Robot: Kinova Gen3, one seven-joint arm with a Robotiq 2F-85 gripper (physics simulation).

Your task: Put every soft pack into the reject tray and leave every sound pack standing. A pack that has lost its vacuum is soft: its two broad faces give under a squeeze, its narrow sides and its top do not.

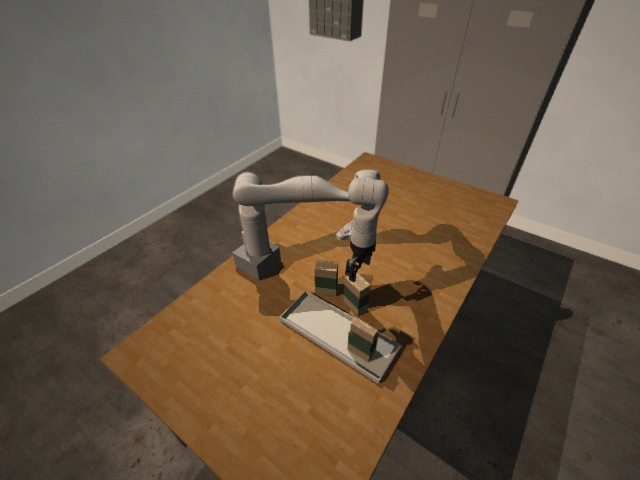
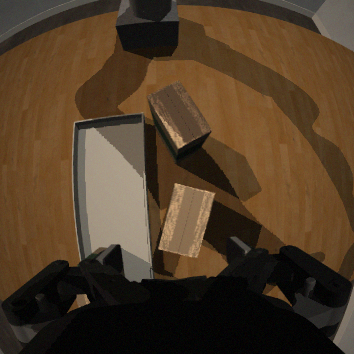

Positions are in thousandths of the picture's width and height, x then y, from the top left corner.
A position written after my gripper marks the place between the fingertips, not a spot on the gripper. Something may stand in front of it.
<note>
In view: my gripper (image 2: 490, 716) and a reject tray (image 1: 512, 680).
The reject tray shows as well in image 2 (image 2: 309, 521).
</note>
